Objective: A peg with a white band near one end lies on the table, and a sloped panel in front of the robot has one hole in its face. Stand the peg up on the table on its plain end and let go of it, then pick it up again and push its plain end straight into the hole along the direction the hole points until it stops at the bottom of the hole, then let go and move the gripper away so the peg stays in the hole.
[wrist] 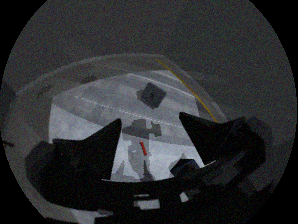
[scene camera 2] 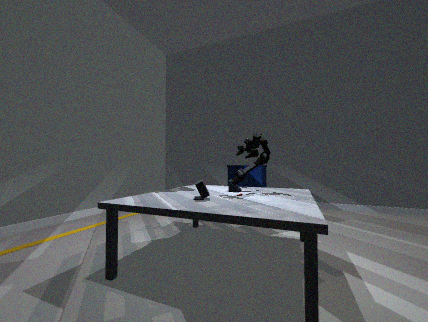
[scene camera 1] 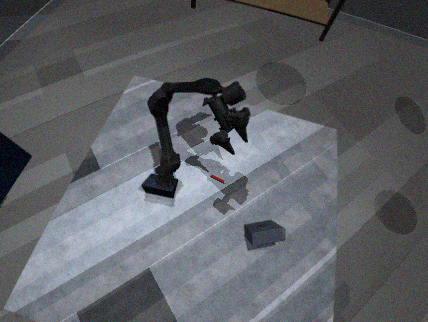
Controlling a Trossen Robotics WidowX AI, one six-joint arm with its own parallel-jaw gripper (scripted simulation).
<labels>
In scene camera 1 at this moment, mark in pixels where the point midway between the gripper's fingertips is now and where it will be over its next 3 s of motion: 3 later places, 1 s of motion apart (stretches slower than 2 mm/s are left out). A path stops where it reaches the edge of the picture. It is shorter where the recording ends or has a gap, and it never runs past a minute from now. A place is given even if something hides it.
My gripper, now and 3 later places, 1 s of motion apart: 240, 148; 227, 175; 225, 179; 223, 182
</labels>
